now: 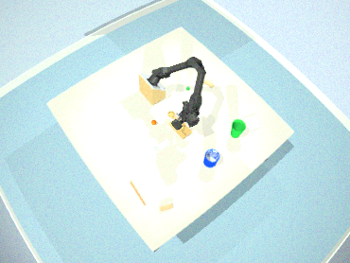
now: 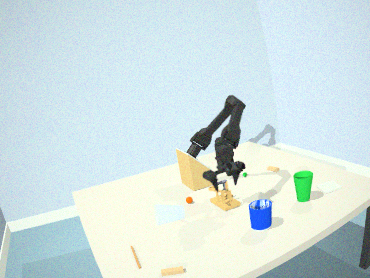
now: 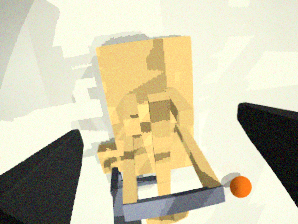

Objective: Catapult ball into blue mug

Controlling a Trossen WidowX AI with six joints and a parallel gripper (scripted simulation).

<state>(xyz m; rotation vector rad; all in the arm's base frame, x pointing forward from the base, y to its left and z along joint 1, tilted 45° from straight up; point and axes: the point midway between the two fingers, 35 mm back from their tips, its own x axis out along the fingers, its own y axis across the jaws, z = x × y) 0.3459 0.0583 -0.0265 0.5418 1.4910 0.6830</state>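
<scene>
Right now my gripper tip is 16 cm past the orange ball, 13 cm to the left of it and 7 cm above it. Also, from my gripper tip: small green ball (26 cm behind, 23 cm to the left, 7 cm below); then blue mug (27 cm ahead, 1 cm to the left, 6 cm below); then wooden catapult (7 cm behind, 1 cm to the left, 3 cm below).
</scene>
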